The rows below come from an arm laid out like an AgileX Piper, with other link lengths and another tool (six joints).
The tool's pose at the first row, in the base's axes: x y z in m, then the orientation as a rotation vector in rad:
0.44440 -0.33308 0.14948 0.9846 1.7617 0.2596
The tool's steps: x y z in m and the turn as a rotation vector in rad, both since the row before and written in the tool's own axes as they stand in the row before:
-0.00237 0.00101 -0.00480 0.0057 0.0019 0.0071
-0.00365 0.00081 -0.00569 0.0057 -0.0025 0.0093
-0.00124 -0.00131 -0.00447 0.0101 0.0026 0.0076
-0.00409 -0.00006 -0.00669 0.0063 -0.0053 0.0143
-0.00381 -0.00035 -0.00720 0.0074 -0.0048 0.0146
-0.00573 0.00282 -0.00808 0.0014 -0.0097 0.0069
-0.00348 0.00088 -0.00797 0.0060 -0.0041 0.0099
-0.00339 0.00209 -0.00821 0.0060 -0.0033 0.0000
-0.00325 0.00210 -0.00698 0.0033 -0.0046 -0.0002
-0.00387 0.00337 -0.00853 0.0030 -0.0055 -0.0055
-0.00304 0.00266 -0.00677 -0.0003 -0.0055 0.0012
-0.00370 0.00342 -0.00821 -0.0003 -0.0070 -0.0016
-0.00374 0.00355 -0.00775 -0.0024 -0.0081 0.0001
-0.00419 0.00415 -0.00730 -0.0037 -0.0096 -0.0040
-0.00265 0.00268 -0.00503 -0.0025 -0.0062 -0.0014
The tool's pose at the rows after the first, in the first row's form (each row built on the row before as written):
0.44101 -0.33283 0.15374 0.9951 1.7618 0.2602
0.43691 -0.33340 0.15914 1.0075 1.7569 0.2598
0.43254 -0.33387 0.16112 1.0217 1.7586 0.2574
0.42721 -0.33501 0.16675 1.0389 1.7489 0.2581
0.42124 -0.33595 0.17222 1.0572 1.7397 0.2583
0.41632 -0.33616 0.18126 1.0640 1.7281 0.2559
0.41026 -0.33580 0.18755 1.0770 1.7213 0.2548
0.40464 -0.33458 0.19463 1.0812 1.7201 0.2479
0.40007 -0.33359 0.20110 1.0832 1.7171 0.2424
0.39493 -0.33180 0.20943 1.0803 1.7158 0.2333
0.39085 -0.33030 0.21601 1.0809 1.7102 0.2311
0.38598 -0.32834 0.22409 1.0789 1.7047 0.2263
0.38155 -0.32644 0.23205 1.0768 1.6968 0.2237
0.37779 -0.32463 0.24046 1.0701 1.6892 0.2187
0.37506 -0.32326 0.24595 1.0667 1.6837 0.2163

